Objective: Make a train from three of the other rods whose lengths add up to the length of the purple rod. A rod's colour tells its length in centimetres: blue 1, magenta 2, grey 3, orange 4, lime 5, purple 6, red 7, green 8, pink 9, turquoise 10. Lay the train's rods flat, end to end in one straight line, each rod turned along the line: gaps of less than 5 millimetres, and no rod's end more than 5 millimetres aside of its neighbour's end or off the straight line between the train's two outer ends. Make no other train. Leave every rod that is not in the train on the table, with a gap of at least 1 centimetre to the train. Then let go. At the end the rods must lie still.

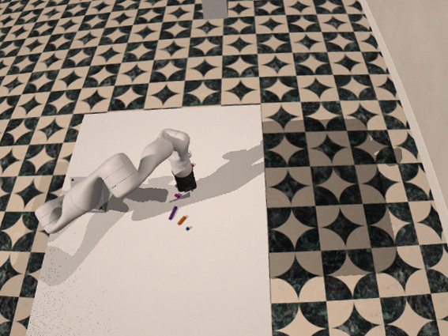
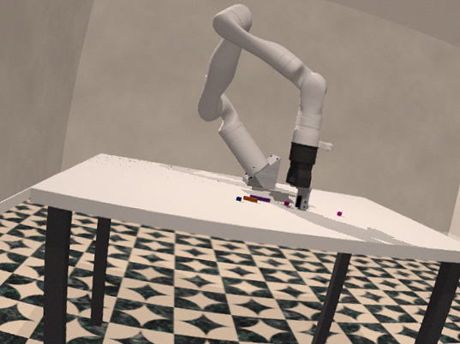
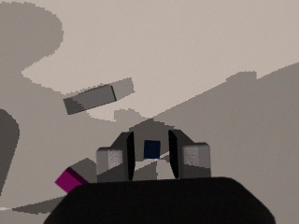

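Right now the grey rod is 5 cm behind my hand, 2 cm to the left of it and 2 cm below it. From my hand the other things lie so: purple rod (12 cm to the right, 4 cm behind, 2 cm below); then orange rod (15 cm to the right, 2 cm below).
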